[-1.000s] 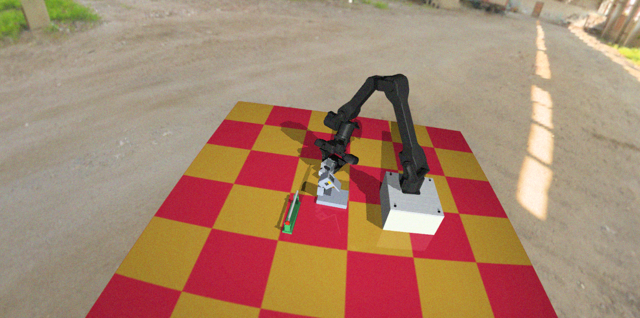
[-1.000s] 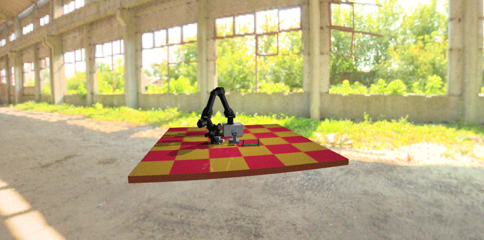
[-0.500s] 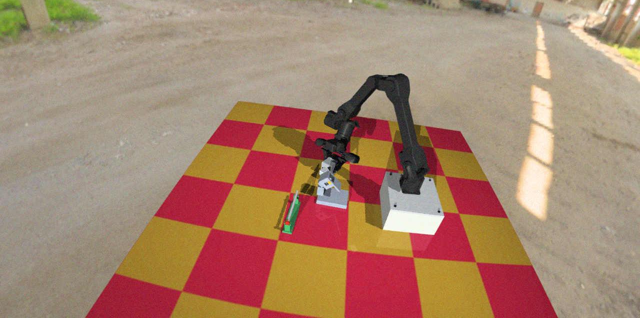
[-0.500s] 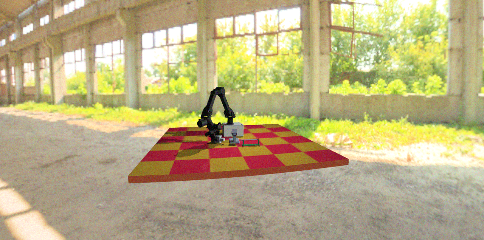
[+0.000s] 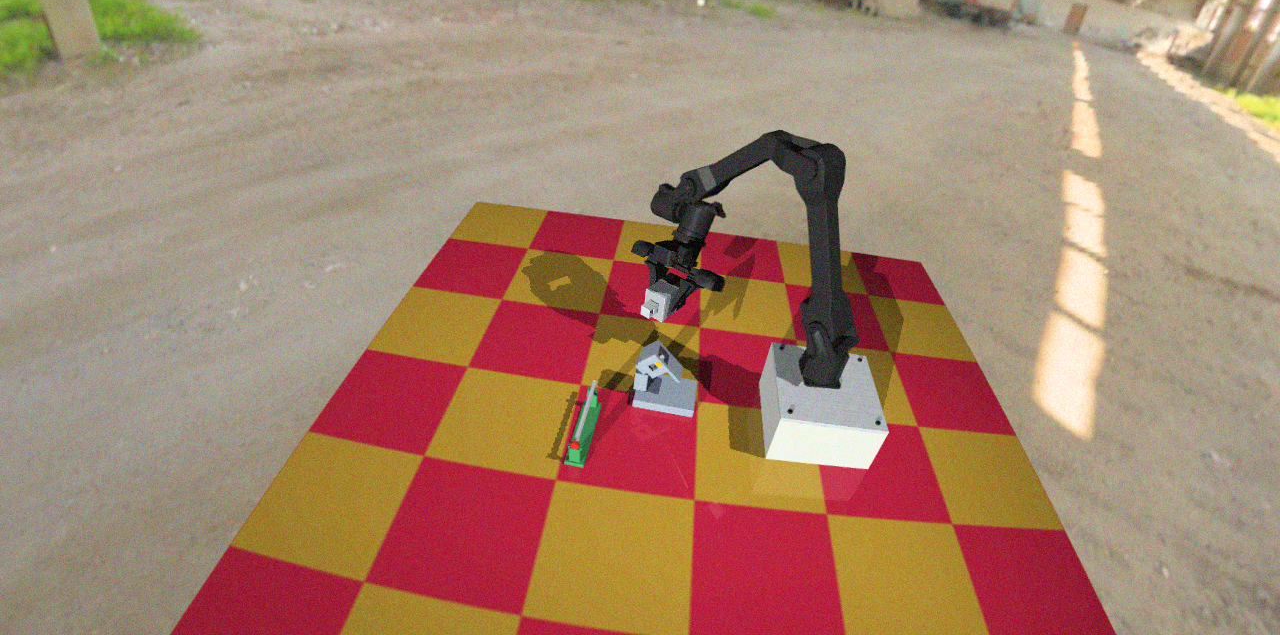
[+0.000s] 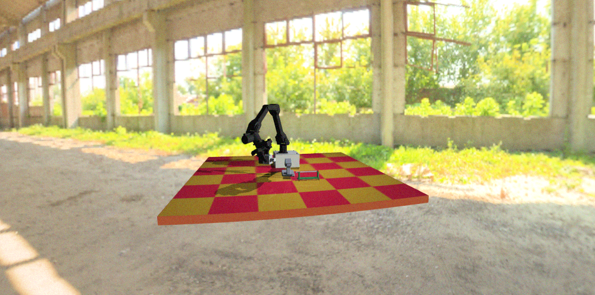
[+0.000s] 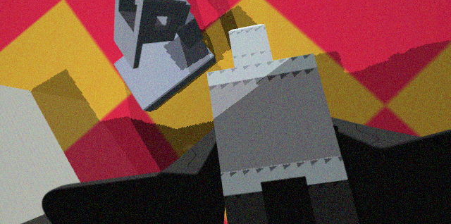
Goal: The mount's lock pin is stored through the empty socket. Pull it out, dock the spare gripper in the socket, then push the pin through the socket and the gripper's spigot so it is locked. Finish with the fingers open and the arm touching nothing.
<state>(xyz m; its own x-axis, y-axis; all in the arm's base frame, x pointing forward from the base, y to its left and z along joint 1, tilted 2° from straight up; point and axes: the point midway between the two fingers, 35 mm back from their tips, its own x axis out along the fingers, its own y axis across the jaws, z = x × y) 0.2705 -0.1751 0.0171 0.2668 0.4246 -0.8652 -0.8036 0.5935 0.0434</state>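
The grey mount lies 14 cm to the left of my gripper tip and 5 cm below it. Round my gripper tip: green cradle: 24 cm to the left, 12 cm ahead, 8 cm below; spare gripper: 1 cm above.
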